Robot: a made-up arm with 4 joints.
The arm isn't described. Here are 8 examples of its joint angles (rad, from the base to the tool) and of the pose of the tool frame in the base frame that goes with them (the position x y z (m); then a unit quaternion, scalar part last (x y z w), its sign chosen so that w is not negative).
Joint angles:
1: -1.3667 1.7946 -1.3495 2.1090
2: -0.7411 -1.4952 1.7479 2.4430
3: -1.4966 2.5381 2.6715 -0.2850
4: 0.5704 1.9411 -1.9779 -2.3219
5: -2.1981 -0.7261 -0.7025 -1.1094
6: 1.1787 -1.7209 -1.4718 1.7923
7: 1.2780 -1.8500 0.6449 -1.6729
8: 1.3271 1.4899 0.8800 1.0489
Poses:
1: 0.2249 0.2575 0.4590 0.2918 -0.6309 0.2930 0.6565
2: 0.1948 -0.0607 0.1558 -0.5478 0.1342 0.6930 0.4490
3: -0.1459 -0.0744 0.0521 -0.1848 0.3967 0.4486 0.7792
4: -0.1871 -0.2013 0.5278 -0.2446 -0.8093 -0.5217 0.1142
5: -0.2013 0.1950 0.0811 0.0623 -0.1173 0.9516 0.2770
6: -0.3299 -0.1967 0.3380 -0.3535 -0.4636 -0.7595 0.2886
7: -0.3838 0.2562 0.3873 0.0581 0.7825 -0.3837 0.4869
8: -0.0024 0.4172 0.5212 -0.5141 -0.6781 0.5232 0.0463
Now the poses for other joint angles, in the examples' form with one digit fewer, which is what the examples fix.
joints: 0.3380 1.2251 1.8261 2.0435
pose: -0.372 0.136 0.151 0.013 0.494 -0.498 0.713
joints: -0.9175 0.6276 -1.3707 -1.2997
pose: -0.027 0.286 0.600 -0.279 -0.893 0.316 0.160
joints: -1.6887 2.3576 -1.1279 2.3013
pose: 0.167 0.199 0.604 -0.030 -0.809 0.332 0.485
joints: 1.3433 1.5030 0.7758 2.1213
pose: -0.041 0.456 0.390 0.693 0.445 -0.426 0.375
